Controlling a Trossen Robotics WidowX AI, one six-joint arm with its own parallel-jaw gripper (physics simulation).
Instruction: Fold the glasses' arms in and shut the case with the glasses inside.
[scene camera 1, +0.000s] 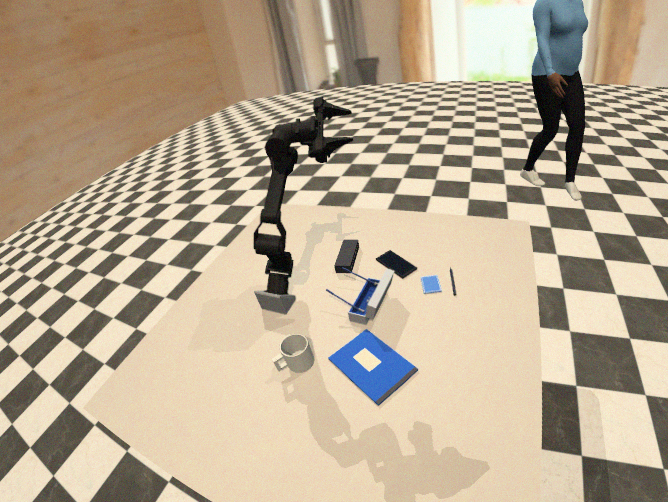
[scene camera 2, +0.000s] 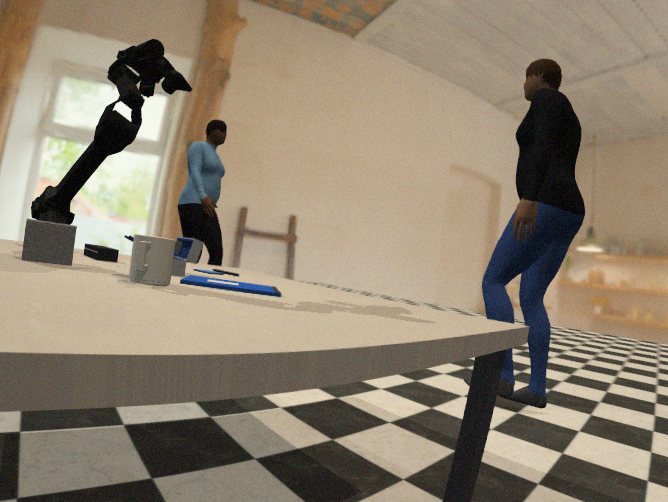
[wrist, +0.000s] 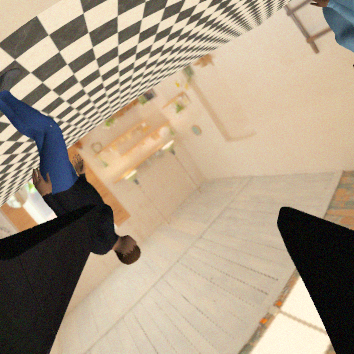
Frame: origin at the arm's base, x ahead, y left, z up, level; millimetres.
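Seen in the pictures: gripper, fingertip midpoint: (scene camera 1: 352, 125) (scene camera 2: 185, 84) (wrist: 190, 215); arm's base, origin of the base link: (scene camera 1: 276, 293) (scene camera 2: 49, 240).
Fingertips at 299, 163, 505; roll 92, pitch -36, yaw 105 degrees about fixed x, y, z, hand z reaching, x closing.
Observation:
Offsets run from my fingertips to a thing's middle, as dx, dy, dz. "spot": to the spot under its first point.
The glasses case @(spot: +8, -195, -521) (scene camera 1: 359, 317) (scene camera 2: 178, 268) stands open on the table, grey outside and blue inside. Its lid @(+55, -116, -486) (scene camera 1: 381, 294) (scene camera 2: 198, 251) is tilted up on the side away from the arm's base. The blue glasses lie in the case; their two arms (scene camera 1: 341, 299) (scene camera 1: 357, 275) are unfolded and stick out over the open side, towards the arm's base. In scene camera 2 the mug hides part of the case. My gripper (scene camera 1: 351, 126) (wrist: 190, 215) is open and empty, high above the table and far from the case. The case does not show in the wrist view.
A mug @(-125, -385, -504) (scene camera 1: 298, 355) (scene camera 2: 153, 261) and a blue book @(+86, -334, -547) (scene camera 1: 391, 369) (scene camera 2: 232, 285) are near the case. A black box @(-136, +103, -534) (scene camera 1: 347, 255) (scene camera 2: 100, 252), a dark phone @(+54, +100, -547) (scene camera 1: 396, 263), a small blue pad @(+195, +14, -549) (scene camera 1: 430, 284) and a pen @(+266, +42, -546) (scene camera 1: 453, 281) lie beyond it. Two people stand beyond the table.

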